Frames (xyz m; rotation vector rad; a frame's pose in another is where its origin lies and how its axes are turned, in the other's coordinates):
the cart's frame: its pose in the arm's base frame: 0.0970 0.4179 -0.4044 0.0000 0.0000 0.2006
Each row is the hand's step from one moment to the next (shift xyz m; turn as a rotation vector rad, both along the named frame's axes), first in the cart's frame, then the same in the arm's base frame.
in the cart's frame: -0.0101 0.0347 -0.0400 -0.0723 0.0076 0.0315
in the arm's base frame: -0.0168 0.0320 -0.0400 -0.0724 -0.0070 0.0315
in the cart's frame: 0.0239 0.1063 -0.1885 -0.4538 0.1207 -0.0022
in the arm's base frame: 0.0022 0.1089 -0.1885 -0.4688 0.0279 -0.0022
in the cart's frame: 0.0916 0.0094 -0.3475 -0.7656 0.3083 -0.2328
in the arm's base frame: 0.0879 0.0275 -0.3475 -0.8117 0.1496 -0.2328
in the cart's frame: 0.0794 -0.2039 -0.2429 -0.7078 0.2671 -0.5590
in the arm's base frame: 0.1184 -0.1840 -0.2429 -0.7468 0.1207 -0.5590
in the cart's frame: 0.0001 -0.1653 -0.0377 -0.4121 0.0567 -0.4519
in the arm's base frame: 0.0330 -0.1620 -0.0377 -0.4151 -0.0266 -0.4519
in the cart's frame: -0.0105 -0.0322 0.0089 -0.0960 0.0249 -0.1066
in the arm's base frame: -0.0039 -0.0336 0.0089 -0.0990 0.0053 -0.1066
